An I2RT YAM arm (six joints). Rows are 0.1 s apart.
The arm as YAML. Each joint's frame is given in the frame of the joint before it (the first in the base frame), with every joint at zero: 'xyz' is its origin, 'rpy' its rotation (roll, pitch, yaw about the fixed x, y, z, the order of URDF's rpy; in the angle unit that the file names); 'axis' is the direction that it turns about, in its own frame. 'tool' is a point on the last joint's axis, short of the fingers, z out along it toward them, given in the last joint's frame.
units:
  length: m
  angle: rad
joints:
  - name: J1
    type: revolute
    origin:
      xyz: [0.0, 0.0, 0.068]
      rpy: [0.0, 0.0, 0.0]
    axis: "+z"
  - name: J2
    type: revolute
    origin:
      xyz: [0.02, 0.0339, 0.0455]
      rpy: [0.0, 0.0, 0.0]
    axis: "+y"
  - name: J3
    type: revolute
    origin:
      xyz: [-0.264, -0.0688, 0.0]
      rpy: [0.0, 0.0, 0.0]
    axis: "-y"
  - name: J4
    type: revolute
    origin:
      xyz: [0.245, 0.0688, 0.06]
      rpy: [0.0, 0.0, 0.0]
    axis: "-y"
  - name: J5
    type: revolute
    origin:
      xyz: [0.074, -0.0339, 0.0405]
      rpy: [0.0, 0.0, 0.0]
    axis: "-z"
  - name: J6
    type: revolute
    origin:
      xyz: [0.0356, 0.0, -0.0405]
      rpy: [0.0, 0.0, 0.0]
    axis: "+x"
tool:
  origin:
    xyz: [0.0, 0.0, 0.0]
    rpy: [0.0, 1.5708, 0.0]
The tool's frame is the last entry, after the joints.
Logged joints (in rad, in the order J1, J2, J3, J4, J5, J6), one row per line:
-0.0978 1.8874 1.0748 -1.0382 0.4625 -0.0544
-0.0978 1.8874 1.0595 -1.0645 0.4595 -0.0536
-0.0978 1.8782 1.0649 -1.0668 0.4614 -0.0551
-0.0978 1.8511 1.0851 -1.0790 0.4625 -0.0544
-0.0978 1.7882 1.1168 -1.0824 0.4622 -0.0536
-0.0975 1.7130 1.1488 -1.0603 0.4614 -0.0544
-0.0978 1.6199 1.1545 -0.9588 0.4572 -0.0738
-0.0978 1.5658 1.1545 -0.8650 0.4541 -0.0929
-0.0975 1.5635 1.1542 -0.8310 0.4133 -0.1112
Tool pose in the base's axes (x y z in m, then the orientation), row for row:
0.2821 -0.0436 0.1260 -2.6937 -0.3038 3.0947
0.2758 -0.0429 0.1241 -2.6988 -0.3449 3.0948
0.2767 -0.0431 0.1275 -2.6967 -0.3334 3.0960
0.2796 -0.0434 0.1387 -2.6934 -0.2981 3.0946
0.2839 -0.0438 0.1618 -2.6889 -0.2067 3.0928
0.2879 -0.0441 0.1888 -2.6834 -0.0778 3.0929
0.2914 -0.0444 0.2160 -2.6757 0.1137 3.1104
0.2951 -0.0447 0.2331 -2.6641 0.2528 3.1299
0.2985 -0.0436 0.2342 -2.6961 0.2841 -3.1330
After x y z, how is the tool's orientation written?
As angles about the fixed x, y, z axes (roll, pitch, yaw), in radians.
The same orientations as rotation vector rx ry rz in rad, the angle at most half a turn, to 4 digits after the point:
0.0316 -2.7664 0.6197
0.0431 -2.7289 0.6026
0.0418 -2.7394 0.6086
0.0297 -2.7717 0.6215
-0.0015 -2.8562 0.6502
-0.0454 -2.9753 0.6908
0.0860 2.9543 -0.7037
0.1035 2.8142 -0.6872
0.0784 2.7913 -0.6304

